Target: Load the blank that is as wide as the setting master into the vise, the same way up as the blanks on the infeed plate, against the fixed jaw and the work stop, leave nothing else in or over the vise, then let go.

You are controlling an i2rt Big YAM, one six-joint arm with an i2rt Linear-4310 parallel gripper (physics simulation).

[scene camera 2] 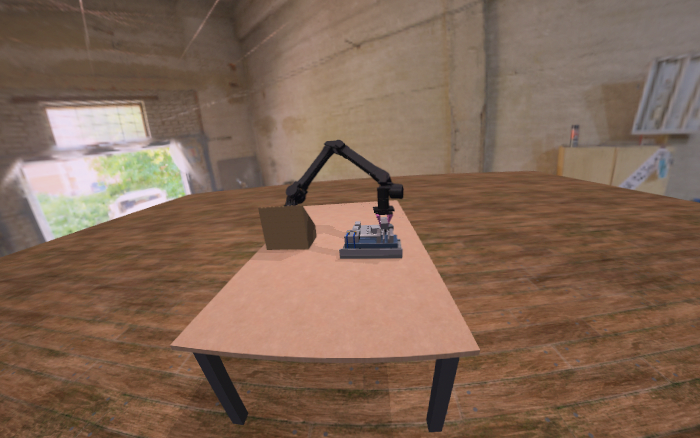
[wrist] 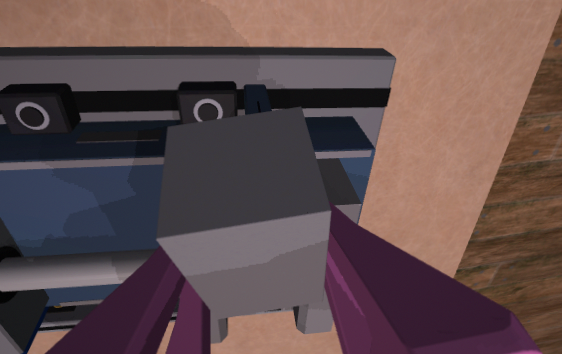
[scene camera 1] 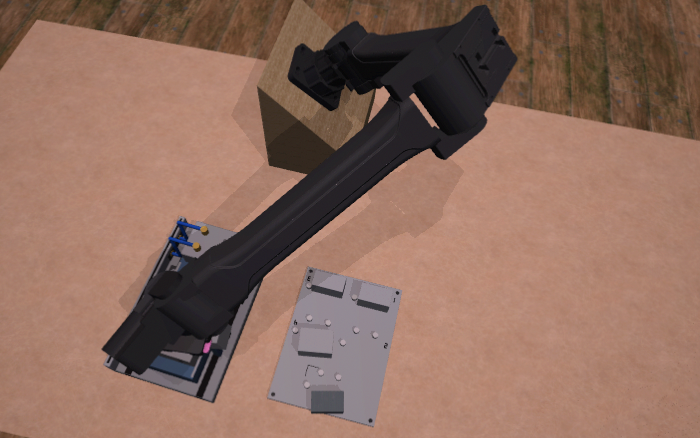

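Where they show: gripper, fingertip midpoint: (scene camera 2: pixel 384 226) (wrist: pixel 254 210); arm's base, link origin: (scene camera 2: pixel 290 214) (scene camera 1: pixel 314 79).
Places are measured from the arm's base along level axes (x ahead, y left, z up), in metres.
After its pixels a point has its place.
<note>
My gripper (scene camera 2: pixel 384 219) {x 0.513, y -0.082, z -0.073 m} (wrist: pixel 254 210) {x 0.513, y -0.082, z -0.073 m}, with purple fingers, is shut on a grey blank (scene camera 2: pixel 384 224) {x 0.513, y -0.107, z -0.055 m} (wrist: pixel 245 175) {x 0.514, y -0.047, z -0.047 m}. The blank is held over the end of the vise (scene camera 1: pixel 219 376) {x 0.559, y -0.060, z -0.160 m} (scene camera 2: pixel 370 253) {x 0.430, y -0.232, z -0.151 m} (wrist: pixel 325 75) {x 0.561, y -0.067, z -0.160 m} and hides part of it. In scene camera 1 the arm covers the gripper and much of the vise. The infeed plate (scene camera 1: pixel 361 371) {x 0.507, y 0.183, z -0.172 m} bears three light blanks, a rear left one (scene camera 1: pixel 329 283) {x 0.366, y 0.098, z -0.136 m}, a rear right one (scene camera 1: pixel 375 295) {x 0.374, y 0.186, z -0.136 m} and a middle one (scene camera 1: pixel 315 340) {x 0.475, y 0.093, z -0.136 m}. A darker block (scene camera 1: pixel 327 401) {x 0.571, y 0.132, z -0.147 m}, possibly the setting master, lies at its front edge. Contact between blank and vise cannot be told.
Blue levers with brass knobs (scene camera 1: pixel 203 230) {x 0.332, y -0.139, z -0.069 m} stand at the vise's far end. Two dark blocks with white rings, one left (wrist: pixel 34 115) {x 0.413, y -0.061, z -0.142 m} and one nearer the blank (wrist: pixel 207 107) {x 0.495, y -0.069, z -0.142 m}, sit along the vise's black slot. A large brown block (scene camera 1: pixel 294 134) {x 0.106, y -0.020, z -0.046 m} (scene camera 2: pixel 286 228) {x -0.007, y -0.076, z -0.053 m} stands by the arm's base.
</note>
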